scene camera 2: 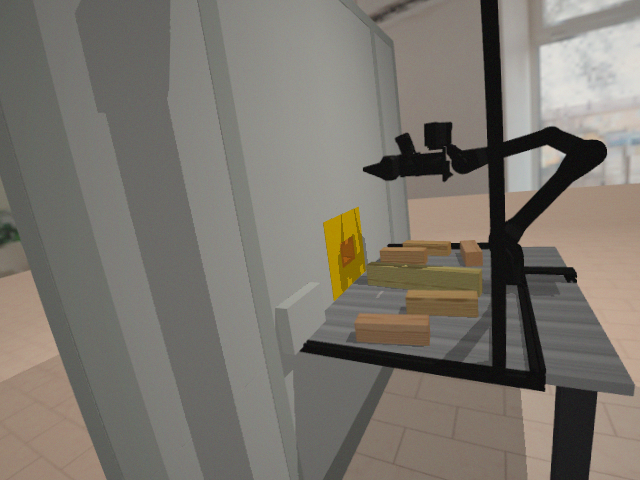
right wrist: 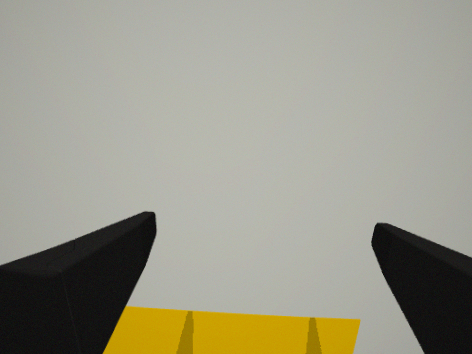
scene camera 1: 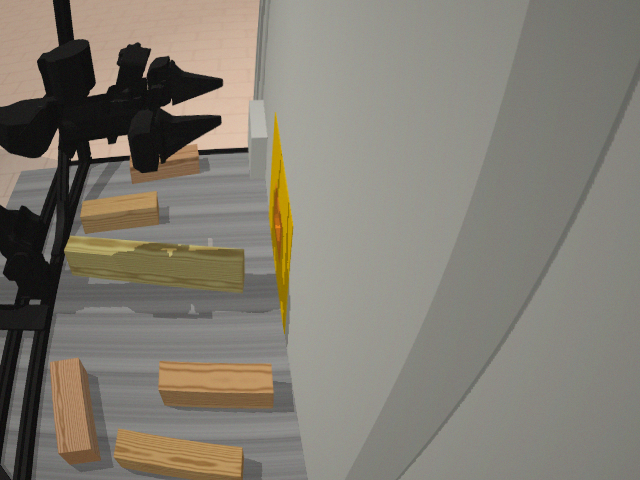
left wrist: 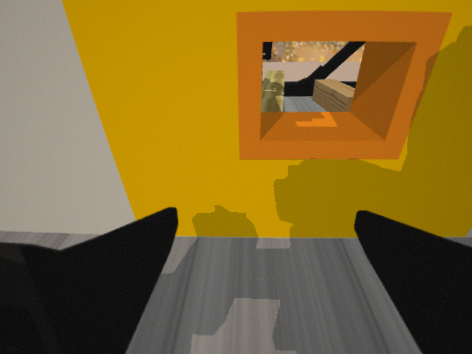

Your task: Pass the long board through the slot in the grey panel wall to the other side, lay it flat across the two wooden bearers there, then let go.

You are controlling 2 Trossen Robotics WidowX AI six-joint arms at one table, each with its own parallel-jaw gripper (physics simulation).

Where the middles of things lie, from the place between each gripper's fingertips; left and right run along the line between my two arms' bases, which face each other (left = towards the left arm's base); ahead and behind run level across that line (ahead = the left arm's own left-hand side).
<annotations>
My left hand is 3 cm past the orange slot (left wrist: 400, 51), 6 cm to the left of it and 5 cm below it. The rest, counted from my left hand: grey block (scene camera 2: 302, 314) (34 cm behind, 5 cm to the right, 1 cm below).
I see my right gripper 30 mm past the orange slot, 110 mm to the right of it and 240 mm above it. From my right hand the other things lie so: grey block 340 mm behind, 120 mm to the left, 300 mm below.
</annotations>
